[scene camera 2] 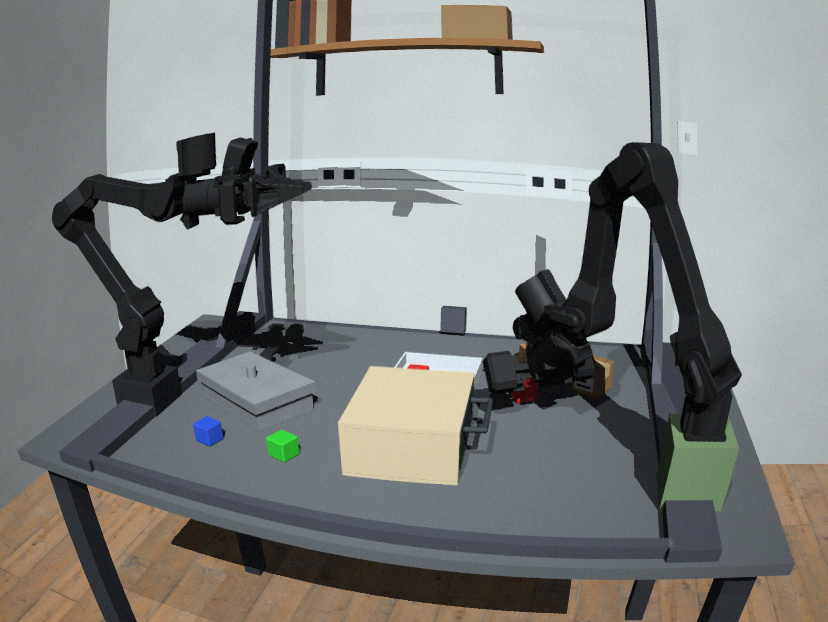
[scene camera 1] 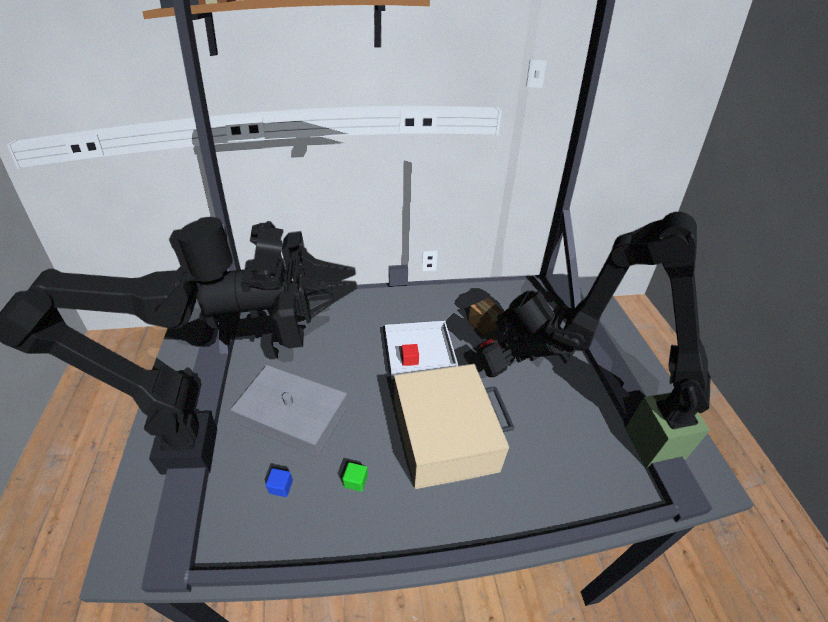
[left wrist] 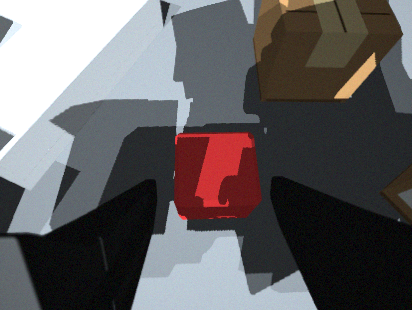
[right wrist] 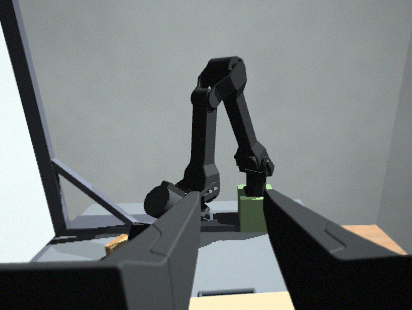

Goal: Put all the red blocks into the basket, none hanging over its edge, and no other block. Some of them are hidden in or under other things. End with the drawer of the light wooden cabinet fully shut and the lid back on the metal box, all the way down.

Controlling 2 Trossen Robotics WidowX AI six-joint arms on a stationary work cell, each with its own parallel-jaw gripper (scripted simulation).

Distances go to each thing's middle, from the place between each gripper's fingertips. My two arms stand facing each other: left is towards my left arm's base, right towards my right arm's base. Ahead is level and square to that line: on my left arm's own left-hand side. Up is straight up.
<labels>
My left hand [scene camera 2: 525,386] is 18 cm to the left of the white basket [scene camera 1: 435,349], 4 cm past it and 4 cm above it. From my left hand the other things lie so: grey lid [scene camera 1: 304,415] 44 cm to the right, 15 cm ahead; drawer [scene camera 2: 465,430] 19 cm ahead, 12 cm to the right, 2 cm below; light wooden cabinet [scene camera 2: 402,424] 19 cm ahead, 15 cm to the right, 1 cm below.
My right hand is 50 mm past the grey lid, 120 mm to the left of it and 330 mm above it. Also, from my right hand: white basket: 240 mm behind, 150 mm to the left, 370 mm below; drawer: 10 mm behind, 200 mm to the left, 340 mm below; light wooden cabinet: 10 mm behind, 180 mm to the left, 340 mm below.
</labels>
